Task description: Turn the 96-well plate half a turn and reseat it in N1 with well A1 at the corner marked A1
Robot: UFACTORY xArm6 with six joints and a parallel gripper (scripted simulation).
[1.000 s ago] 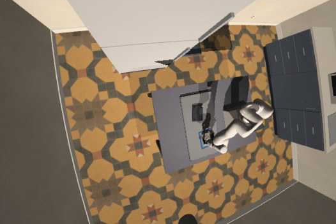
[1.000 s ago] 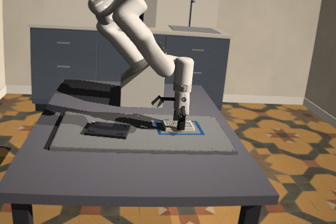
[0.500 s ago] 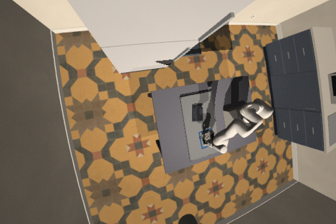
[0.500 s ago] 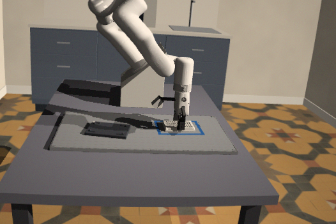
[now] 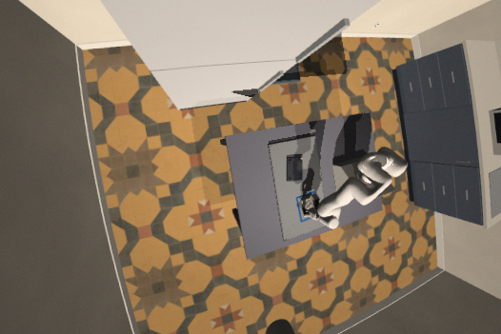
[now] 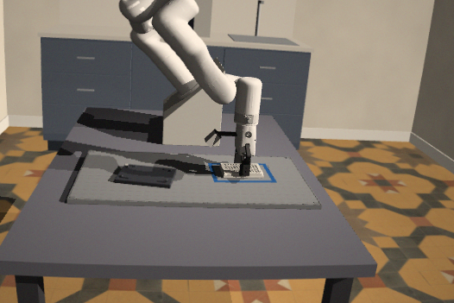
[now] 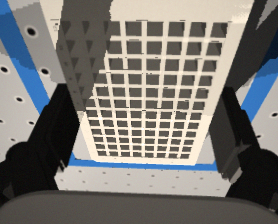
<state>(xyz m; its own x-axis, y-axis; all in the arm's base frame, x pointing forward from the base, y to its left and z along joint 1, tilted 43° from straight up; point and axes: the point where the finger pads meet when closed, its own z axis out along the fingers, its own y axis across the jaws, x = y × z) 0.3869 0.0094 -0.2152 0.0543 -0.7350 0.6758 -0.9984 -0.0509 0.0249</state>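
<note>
The dark plate nest N1 is 60 mm ahead of my hand, 290 mm to the right of it and 10 mm below it. Round my hand: white 96-well plate (10 mm below); white tag (360 mm to the right, 10 mm below).
</note>
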